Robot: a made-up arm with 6 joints.
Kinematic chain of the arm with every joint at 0, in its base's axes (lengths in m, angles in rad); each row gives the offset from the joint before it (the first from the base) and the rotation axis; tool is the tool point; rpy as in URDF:
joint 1: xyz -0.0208 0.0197 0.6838 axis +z
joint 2: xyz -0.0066 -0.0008 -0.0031 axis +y
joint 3: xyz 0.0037 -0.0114 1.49 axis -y
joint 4: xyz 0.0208 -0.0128 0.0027 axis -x
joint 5: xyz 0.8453 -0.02 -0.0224 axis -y
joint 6: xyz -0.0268 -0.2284 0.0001 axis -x
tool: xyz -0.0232 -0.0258 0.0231 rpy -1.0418 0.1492 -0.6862
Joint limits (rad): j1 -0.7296..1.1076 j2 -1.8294..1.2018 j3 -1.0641..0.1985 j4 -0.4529..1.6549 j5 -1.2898..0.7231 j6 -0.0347..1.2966
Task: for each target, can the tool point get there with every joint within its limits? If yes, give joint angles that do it. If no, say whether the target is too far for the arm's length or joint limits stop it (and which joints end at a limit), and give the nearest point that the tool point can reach.
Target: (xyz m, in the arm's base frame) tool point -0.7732 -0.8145 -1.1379
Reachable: no: joint limits stop it (at a limit: joint 2, joint 3, joint 4, joint 5, joint 6) | nearest point -0.5549 -0.5724 0.7571 | short by 1.923 m
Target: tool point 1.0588 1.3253 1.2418
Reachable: yes | joints 0.9446 0.7177 -0.2366 1.1231 -1.1081 0.2248
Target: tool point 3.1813 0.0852 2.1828
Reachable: no: too far | nearest point 1.8716 0.0584 1.5697 | short by 1.446 m
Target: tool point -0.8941 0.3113 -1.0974
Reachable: no: joint limits stop it (at a limit: joint 2, joint 3, joint 4, joint 5, joint 6) | nearest point -0.7771 0.2722 0.7571 | short by 1.859 m
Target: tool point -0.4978 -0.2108 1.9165
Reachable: yes | joints -0.1260 -0.9177 -0.4438 -0.1679 0.2248 0.2272
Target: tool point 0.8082 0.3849 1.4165
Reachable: yes | joints 0.6284 0.2956 -0.9065 0.8794 0.5227 1.0968
